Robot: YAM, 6 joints.
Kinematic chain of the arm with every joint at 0, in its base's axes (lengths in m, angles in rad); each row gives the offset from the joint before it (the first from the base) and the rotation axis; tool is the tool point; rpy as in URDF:
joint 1: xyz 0 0 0.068 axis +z
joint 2: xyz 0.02 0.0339 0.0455 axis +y
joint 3: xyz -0.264 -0.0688 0 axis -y
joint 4: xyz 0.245 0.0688 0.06 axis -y
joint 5: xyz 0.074 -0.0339 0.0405 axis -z
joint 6: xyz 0.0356 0 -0.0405 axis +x
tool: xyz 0 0 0 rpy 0 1.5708 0
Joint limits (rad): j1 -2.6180..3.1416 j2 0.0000..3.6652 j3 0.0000..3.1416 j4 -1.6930..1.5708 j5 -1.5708..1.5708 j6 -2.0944..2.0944
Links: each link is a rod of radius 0.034 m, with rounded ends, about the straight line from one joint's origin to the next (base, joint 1, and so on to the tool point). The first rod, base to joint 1, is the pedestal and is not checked.
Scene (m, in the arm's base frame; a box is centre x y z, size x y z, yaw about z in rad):
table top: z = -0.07
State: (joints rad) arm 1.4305 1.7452 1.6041 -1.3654 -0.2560 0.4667
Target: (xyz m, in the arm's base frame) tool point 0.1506 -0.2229 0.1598
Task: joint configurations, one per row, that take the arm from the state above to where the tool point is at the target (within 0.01 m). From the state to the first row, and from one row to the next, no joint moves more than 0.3 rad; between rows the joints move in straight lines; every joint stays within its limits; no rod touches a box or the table.
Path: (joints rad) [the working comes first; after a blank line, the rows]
Joints at the target: -0.9690 1.8889 1.1869 -1.4417 0.0577 0.4667
Straight joint move there: clear.

1: 1.1639 1.7612 1.5577 -1.3739 -0.2211 0.4667
2: 0.8973 1.7771 1.5114 -1.3823 -0.1863 0.4667
3: 0.6307 1.7931 1.4650 -1.3908 -0.1514 0.4667
4: 0.3641 1.8091 1.4187 -1.3993 -0.1166 0.4667
5: 0.0975 1.8250 1.3723 -1.4078 -0.0817 0.4667
6: -0.1692 1.8410 1.3259 -1.4162 -0.0469 0.4667
7: -0.4358 1.8570 1.2796 -1.4247 -0.0120 0.4667
8: -0.7024 1.8729 1.2332 -1.4332 0.0228 0.4667
9: -0.9690 1.8889 1.1869 -1.4417 0.0577 0.4667

